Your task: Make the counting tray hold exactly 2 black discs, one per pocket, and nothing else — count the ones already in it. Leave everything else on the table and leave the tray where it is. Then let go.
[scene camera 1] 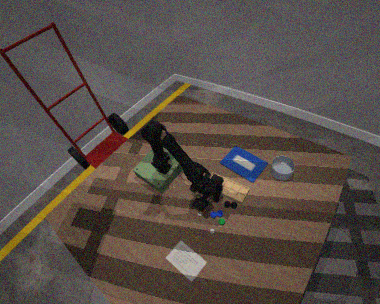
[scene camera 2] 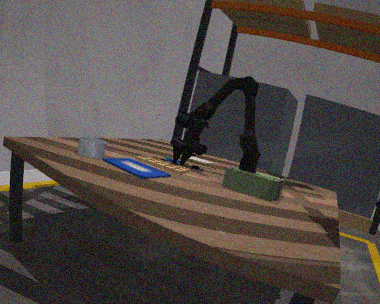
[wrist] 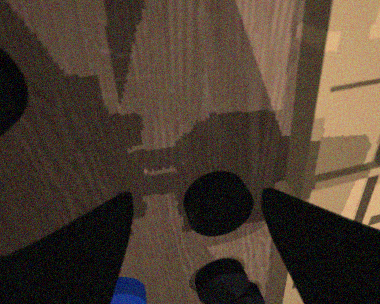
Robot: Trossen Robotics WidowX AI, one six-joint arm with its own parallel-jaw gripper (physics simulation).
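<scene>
My gripper [scene camera 1: 200, 205] [scene camera 2: 179, 162] [wrist: 197, 199] is open, low over the table beside the tan counting tray [scene camera 1: 235, 188] [wrist: 350, 62]. In the wrist view a black disc [wrist: 218, 202] lies between the spread fingertips, nearer the right one and touching neither. More black discs [scene camera 1: 230, 205] [wrist: 222, 282] lie close together below it in that view, and another [wrist: 9, 92] is cut off at the left edge. The part of the tray in the wrist view shows pockets without discs; the arm hides part of the tray in scene camera 1, where its pockets are too blurred to read.
Blue discs [scene camera 1: 216, 214] [wrist: 129, 292], a green disc [scene camera 1: 222, 221] and white pieces [scene camera 1: 212, 231] lie near the gripper. A blue folder [scene camera 1: 231, 160] [scene camera 2: 155, 173] and grey tub [scene camera 1: 283, 172] [scene camera 2: 92, 149] stand beyond the tray. A paper sheet [scene camera 1: 186, 261] lies on the near side.
</scene>
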